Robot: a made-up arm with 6 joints.
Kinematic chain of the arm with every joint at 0, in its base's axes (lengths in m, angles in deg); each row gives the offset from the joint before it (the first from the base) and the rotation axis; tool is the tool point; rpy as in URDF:
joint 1: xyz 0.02 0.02 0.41 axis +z
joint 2: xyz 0 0 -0.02 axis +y
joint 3: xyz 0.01 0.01 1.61 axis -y
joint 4: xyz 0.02 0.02 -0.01 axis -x
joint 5: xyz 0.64 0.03 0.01 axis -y
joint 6: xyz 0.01 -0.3 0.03 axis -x
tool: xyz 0 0 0.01 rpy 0.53 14 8.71
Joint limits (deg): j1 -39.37..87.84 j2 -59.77..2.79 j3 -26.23..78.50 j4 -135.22..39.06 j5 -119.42..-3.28 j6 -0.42..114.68
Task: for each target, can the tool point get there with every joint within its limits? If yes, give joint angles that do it. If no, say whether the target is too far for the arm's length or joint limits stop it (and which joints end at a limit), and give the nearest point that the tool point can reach.
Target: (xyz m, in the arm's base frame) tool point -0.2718 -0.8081 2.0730
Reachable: yes | joints 61.71 -49.48 28.48 -51.24 -83.23 104.43
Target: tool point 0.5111 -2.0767 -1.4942
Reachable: no: too far | nearest point 0.0924 -2.0040 1.5086 | short by 3.033 m
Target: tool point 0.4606 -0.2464 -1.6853
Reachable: no: joint limits stop it (at a limit: joint 1, joint 2, joint 3, joint 5, joint 6) | nearest point 0.0077 -0.6503 1.3463 | short by 3.092 m
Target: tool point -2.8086 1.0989 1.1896
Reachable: no: too far | nearest point -1.8785 0.7441 1.5215 | short by 1.049 m
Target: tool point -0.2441 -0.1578 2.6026
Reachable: yes | joints -3.19 -17.27 67.02 -36.24 -51.66 86.36
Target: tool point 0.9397 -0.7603 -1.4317
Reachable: no: joint limits stop it (at a limit: joint 1, joint 2, joint 3, joint 6) | nearest point 0.4727 -0.3198 1.4124 | short by 2.916 m
